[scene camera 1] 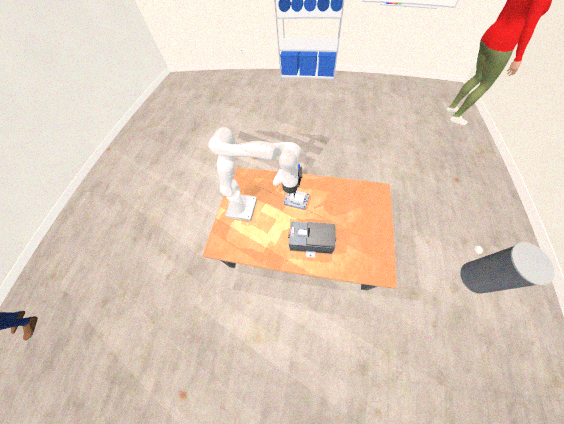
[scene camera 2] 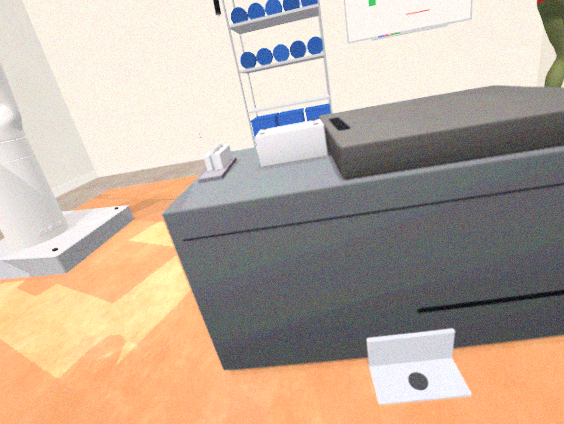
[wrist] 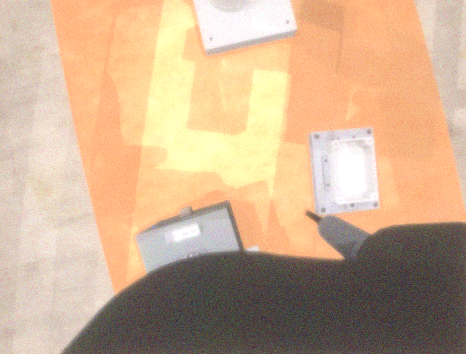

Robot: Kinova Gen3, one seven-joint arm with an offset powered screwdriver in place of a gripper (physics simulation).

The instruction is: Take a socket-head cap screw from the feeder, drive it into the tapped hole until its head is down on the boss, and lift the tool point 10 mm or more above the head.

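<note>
The screw feeder [scene camera 1: 321,245] [scene camera 2: 350,270] [wrist: 215,240] is a dark grey box on the table, with a small pale block [scene camera 2: 218,159] at its left end. A white open housing [wrist: 352,172] sits on a grey fixture plate [scene camera 1: 295,205] [wrist: 317,192] near the table's back edge. My screwdriver [wrist: 308,213] hangs point down by the fixture plate; in the wrist view its dark tip shows just off the plate's lower left corner. Its height is hard to judge. I cannot tell whether a screw is on the tip. Screw, tapped hole and boss are too small or bright to make out.
The arm's base plate [scene camera 1: 247,215] [scene camera 2: 95,225] [wrist: 245,30] stands at the table's left end. A small pale bracket [scene camera 1: 310,254] [scene camera 2: 390,392] stands before the feeder. A dark grey bin [scene camera 1: 487,275] and a person in red [scene camera 1: 515,30] are right of the table.
</note>
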